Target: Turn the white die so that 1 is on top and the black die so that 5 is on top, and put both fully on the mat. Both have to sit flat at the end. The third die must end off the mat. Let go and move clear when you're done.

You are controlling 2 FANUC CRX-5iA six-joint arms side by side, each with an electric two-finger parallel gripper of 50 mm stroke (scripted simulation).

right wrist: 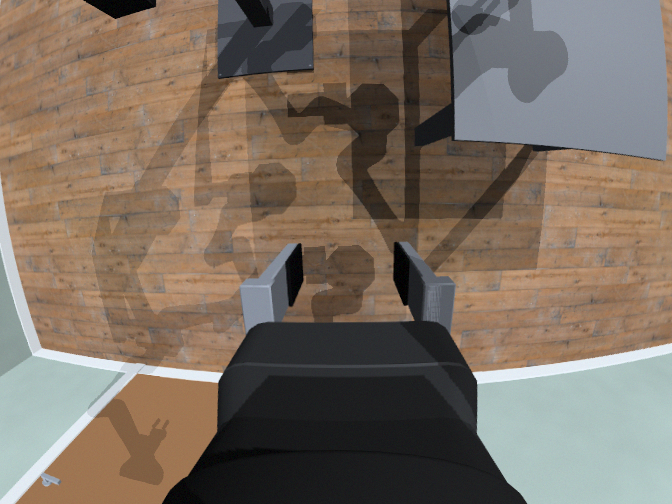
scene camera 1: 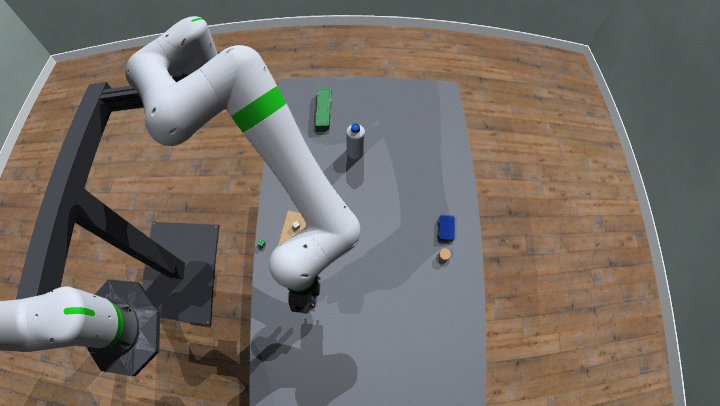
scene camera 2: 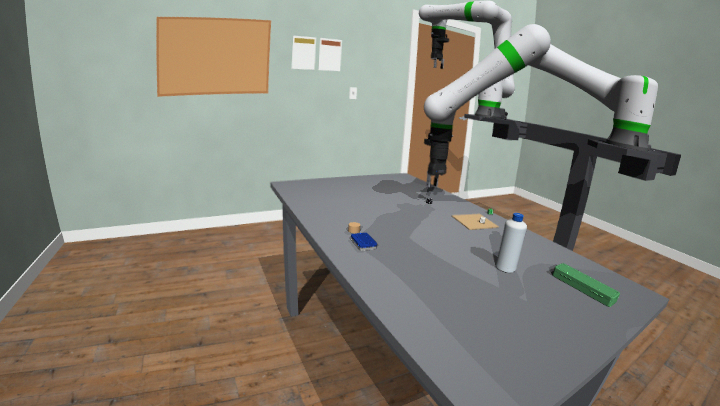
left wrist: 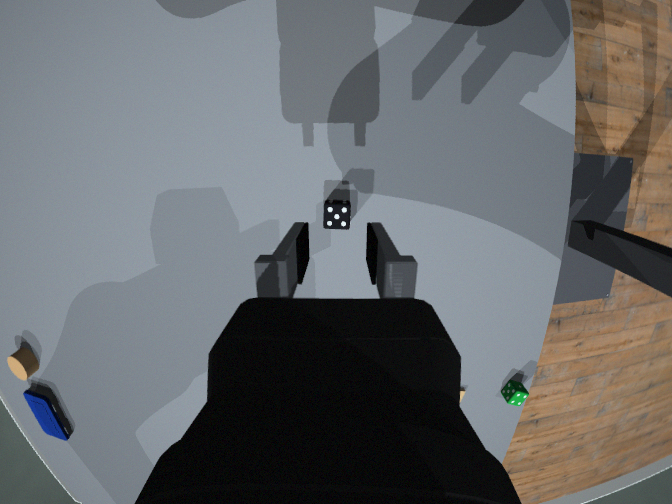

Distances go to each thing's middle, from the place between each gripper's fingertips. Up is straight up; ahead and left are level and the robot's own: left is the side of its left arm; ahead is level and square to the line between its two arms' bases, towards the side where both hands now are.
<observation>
My left hand is 90 mm above the black die [left wrist: 337, 214]. Round my left hand: white bottle [scene camera 2: 514, 232]: 590 mm to the left, 50 mm ahead, 20 mm below; then green box [scene camera 2: 606, 295]: 770 mm to the left, 110 mm behind, 80 mm below.
Right now my right hand is 39 cm short of the black die, 72 cm to the right of it and 67 cm above it.
</observation>
